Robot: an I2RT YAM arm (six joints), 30 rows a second.
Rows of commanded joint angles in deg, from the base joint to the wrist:
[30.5 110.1 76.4 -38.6 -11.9 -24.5]
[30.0 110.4 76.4 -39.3 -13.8 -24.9]
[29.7 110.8 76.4 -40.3 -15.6 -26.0]
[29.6 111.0 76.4 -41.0 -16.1 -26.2]
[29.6 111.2 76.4 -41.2 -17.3 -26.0]
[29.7 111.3 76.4 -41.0 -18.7 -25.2]
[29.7 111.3 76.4 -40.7 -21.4 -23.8]
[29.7 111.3 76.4 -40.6 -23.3 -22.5]
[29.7 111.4 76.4 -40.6 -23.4 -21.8]
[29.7 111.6 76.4 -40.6 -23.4 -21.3]
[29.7 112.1 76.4 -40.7 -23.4 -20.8]
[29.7 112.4 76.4 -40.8 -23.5 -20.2]
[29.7 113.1 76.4 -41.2 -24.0 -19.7]
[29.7 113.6 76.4 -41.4 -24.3 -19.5]
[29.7 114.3 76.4 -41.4 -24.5 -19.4]
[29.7 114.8 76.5 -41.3 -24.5 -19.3]
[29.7 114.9 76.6 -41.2 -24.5 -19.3]
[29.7 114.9 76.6 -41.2 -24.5 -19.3]
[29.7 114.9 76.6 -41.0 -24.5 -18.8]
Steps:
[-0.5 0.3 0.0 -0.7 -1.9 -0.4]
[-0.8 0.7 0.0 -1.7 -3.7 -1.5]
[-0.9 0.9 0.0 -2.4 -4.2 -1.7]
[-0.9 1.1 0.0 -2.6 -5.4 -1.5]
[-0.8 1.2 0.0 -2.4 -6.8 -0.7]
[-0.8 1.2 0.0 -2.1 -9.5 0.7]
[-0.8 1.2 0.0 -2.0 -11.4 2.0]
[-0.8 1.3 0.0 -2.0 -11.5 2.7]
[-0.8 1.5 0.0 -2.0 -11.5 3.2]
[-0.8 2.0 0.0 -2.1 -11.5 3.7]
[-0.8 2.3 0.0 -2.2 -11.6 4.3]
[-0.8 3.0 0.0 -2.6 -12.1 4.8]
[-0.8 3.5 0.0 -2.8 -12.4 5.0]
[-0.8 4.2 0.0 -2.8 -12.6 5.1]
[-0.8 4.7 0.1 -2.7 -12.6 5.2]
[-0.8 4.8 0.2 -2.6 -12.6 5.2]
[-0.8 4.8 0.2 -2.6 -12.6 5.2]
[-0.8 4.8 0.2 -2.4 -12.6 5.7]

